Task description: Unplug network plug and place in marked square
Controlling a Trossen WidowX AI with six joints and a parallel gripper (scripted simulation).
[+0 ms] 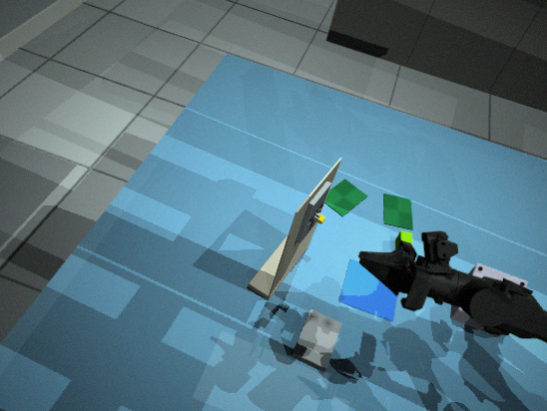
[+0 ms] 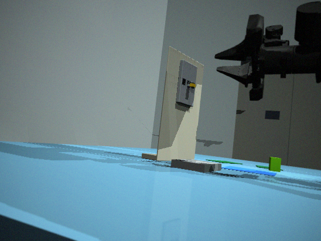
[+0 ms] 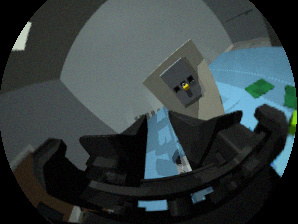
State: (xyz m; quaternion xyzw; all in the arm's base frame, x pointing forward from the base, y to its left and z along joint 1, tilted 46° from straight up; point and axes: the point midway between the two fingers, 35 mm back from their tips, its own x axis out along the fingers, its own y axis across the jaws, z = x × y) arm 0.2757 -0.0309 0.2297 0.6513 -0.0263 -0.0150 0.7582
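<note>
Now: the grey plug 90 mm ahead of my gripper tip, 90 mm to the right of it and 30 mm below it. Round my gripper tip: blue marked square: 90 mm behind, 120 mm to the right, 240 mm below; flat grey slab: 10 mm ahead, 40 mm to the left, 230 mm below; upright panel: 110 mm ahead, 100 mm to the right, 110 mm below.
</note>
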